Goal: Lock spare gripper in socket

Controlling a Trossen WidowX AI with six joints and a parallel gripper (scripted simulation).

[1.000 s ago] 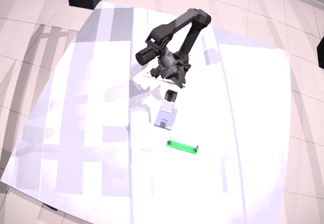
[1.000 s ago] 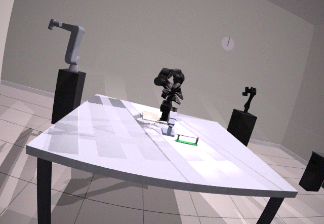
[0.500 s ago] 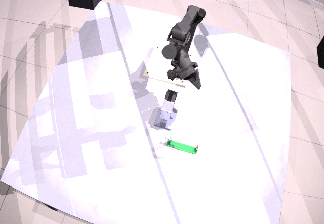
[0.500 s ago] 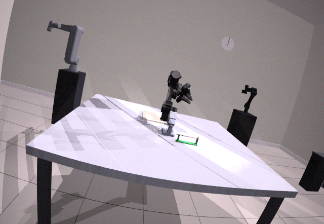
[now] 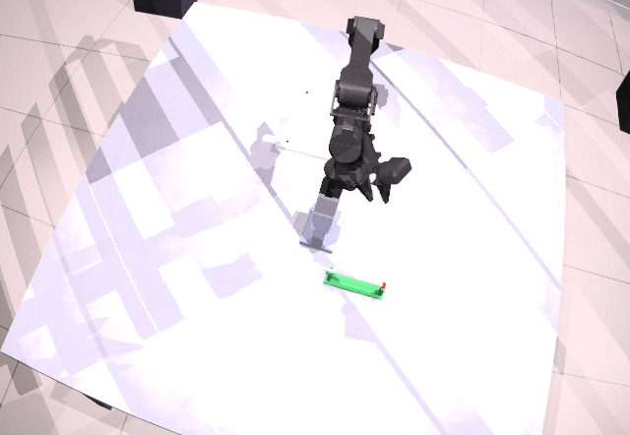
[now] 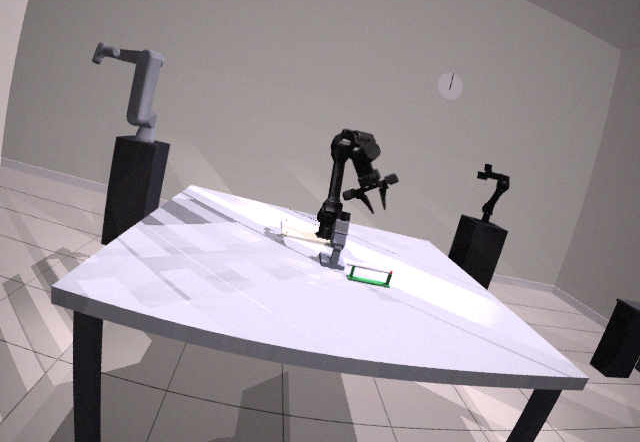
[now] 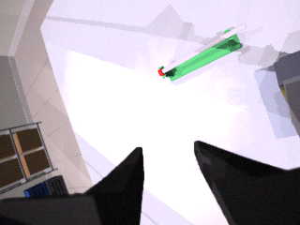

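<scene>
Now: gripper tip 100 mm short of the green cradle, 10 mm to the right of it and 190 mm above it. The rest, counted from my gripper tip: grey mount: 100 mm to the right, 160 mm below; spare gripper: 20 mm behind, 110 mm to the right, 90 mm below.
</scene>
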